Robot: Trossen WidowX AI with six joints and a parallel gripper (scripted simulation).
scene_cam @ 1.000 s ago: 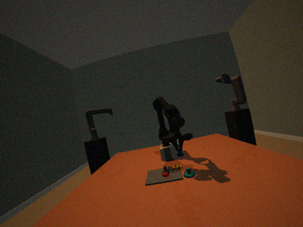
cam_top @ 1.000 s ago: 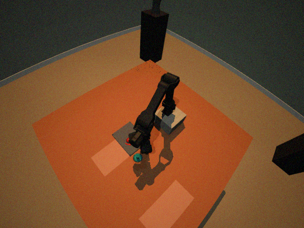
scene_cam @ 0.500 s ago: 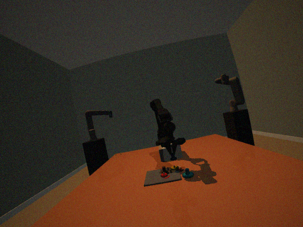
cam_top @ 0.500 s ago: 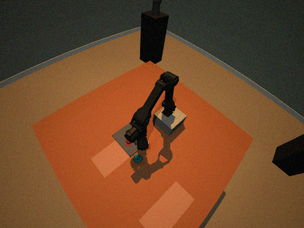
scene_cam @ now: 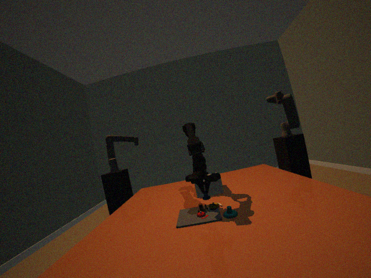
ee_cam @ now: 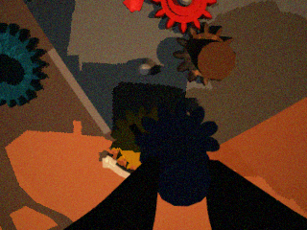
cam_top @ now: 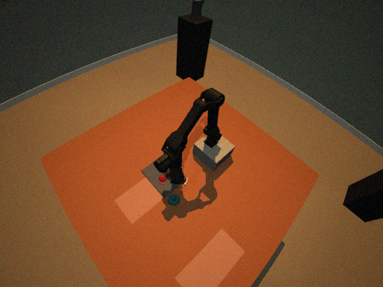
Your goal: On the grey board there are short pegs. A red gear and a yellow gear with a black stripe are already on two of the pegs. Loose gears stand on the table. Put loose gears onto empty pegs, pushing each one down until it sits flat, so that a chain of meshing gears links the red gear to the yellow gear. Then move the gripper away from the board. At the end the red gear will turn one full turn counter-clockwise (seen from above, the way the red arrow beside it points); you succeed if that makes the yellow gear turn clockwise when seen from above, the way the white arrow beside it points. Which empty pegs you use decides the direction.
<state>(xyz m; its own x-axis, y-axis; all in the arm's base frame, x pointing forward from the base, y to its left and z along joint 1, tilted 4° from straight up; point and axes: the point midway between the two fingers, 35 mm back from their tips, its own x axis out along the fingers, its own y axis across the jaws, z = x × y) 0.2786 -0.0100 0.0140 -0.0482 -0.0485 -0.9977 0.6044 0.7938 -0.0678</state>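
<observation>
My gripper tip is now 7 cm above the orange-brown gear, 4 cm to the left of it and 2 cm short of it. Also, from my gripper tip: blue gear 1 cm below; then red gear 8 cm below, 6 cm ahead, 4 cm to the right; then yellow gear 7 cm below, 3 cm to the left, 1 cm behind.
</observation>
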